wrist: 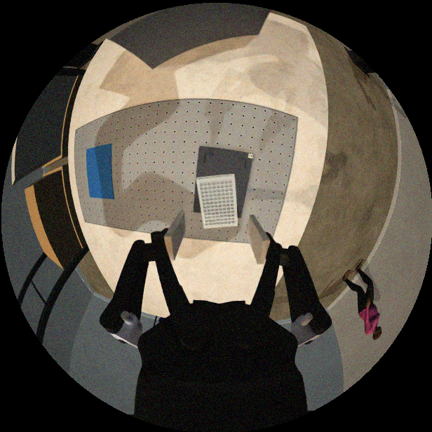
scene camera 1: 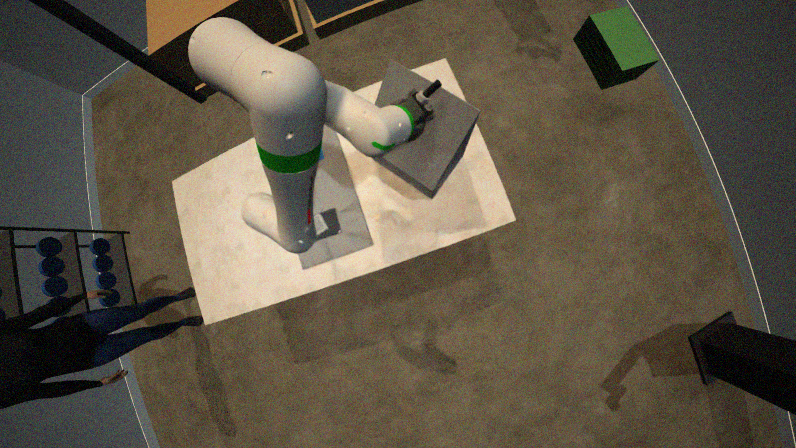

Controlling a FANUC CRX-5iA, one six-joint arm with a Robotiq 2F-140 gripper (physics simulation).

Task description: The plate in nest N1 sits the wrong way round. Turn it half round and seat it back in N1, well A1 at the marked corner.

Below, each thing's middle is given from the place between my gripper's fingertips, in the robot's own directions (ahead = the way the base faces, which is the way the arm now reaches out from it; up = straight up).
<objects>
Now: the well plate [wrist: 217,194] 140 mm below my hand and 30 mm ahead of it. Also, from my hand: blue block [wrist: 98,159]: 370 mm to the right, 160 mm below, 70 mm behind.
</objects>
